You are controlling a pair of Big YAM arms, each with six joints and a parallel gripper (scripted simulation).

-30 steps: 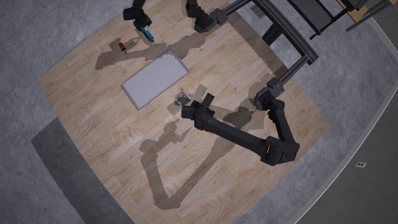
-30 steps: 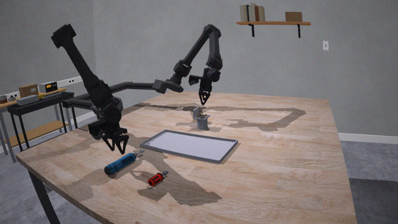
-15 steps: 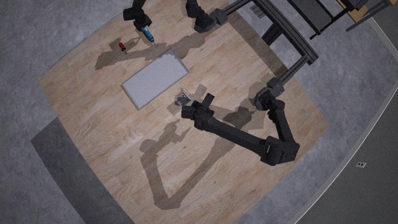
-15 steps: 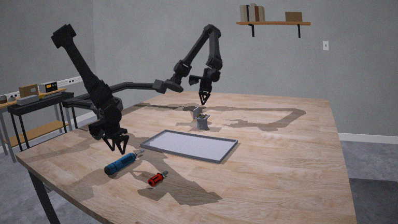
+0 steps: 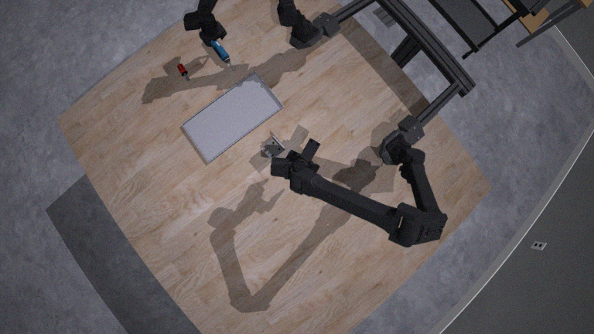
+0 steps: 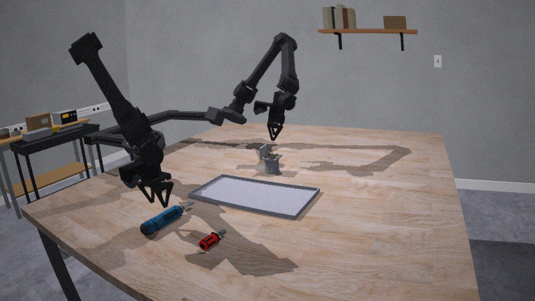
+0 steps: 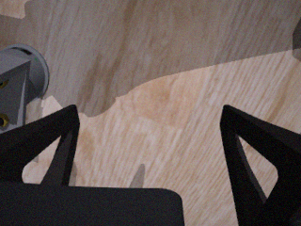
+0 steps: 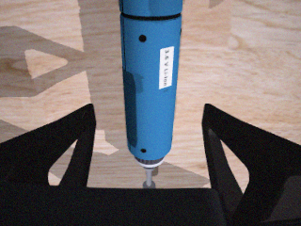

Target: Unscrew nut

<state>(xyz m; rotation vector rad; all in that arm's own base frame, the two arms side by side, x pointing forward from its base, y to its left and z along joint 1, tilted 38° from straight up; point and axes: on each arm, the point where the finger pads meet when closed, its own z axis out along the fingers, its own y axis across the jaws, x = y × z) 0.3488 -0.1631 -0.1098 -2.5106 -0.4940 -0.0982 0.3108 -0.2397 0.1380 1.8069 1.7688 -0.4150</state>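
My left gripper is now 10 cm to the left of the nut, 7 cm short of it and 5 cm above it. Round my left hand: shallow grey tray (36 cm to the right, 11 cm below, 10 cm ahead); grey bracket plate (12 cm to the right, 5 cm ahead, 4 cm below); joint module (12 cm to the right, 8 cm below, 5 cm ahead).
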